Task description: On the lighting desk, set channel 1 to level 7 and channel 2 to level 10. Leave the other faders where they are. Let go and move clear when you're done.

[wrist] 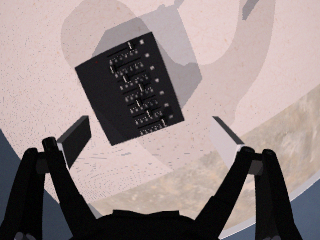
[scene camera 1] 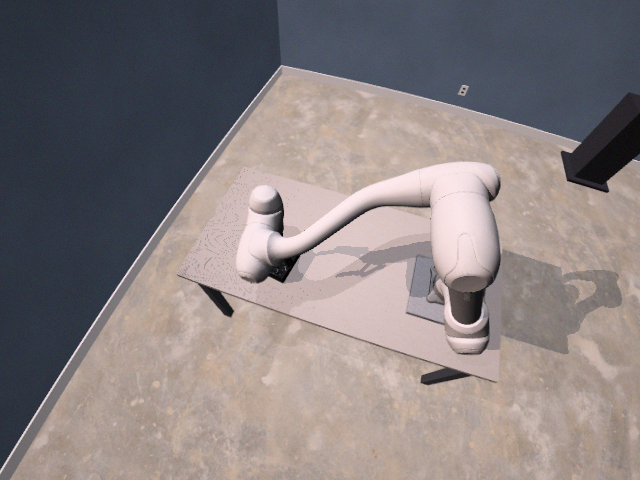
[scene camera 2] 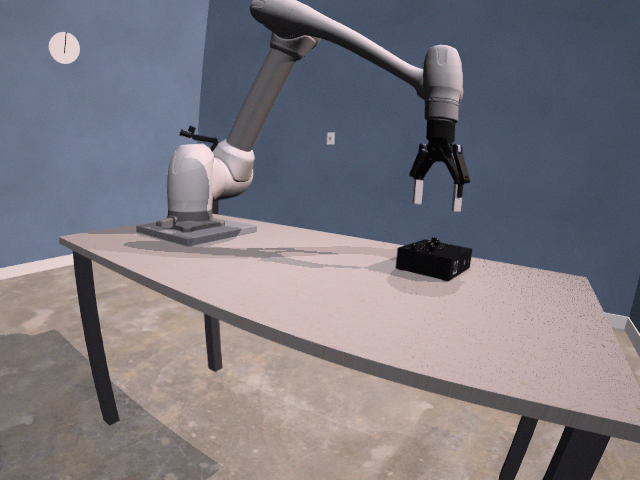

Labels:
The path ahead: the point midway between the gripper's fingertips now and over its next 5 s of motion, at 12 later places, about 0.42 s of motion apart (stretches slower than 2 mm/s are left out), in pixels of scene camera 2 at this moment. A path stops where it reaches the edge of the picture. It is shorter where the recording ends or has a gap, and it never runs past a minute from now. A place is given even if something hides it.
My gripper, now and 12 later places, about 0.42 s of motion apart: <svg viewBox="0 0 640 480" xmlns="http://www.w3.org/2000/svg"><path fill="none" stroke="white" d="M435 207L431 213L428 216L427 224L427 225L427 226L427 228L426 231L426 233L426 235L426 237L426 238L427 238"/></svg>

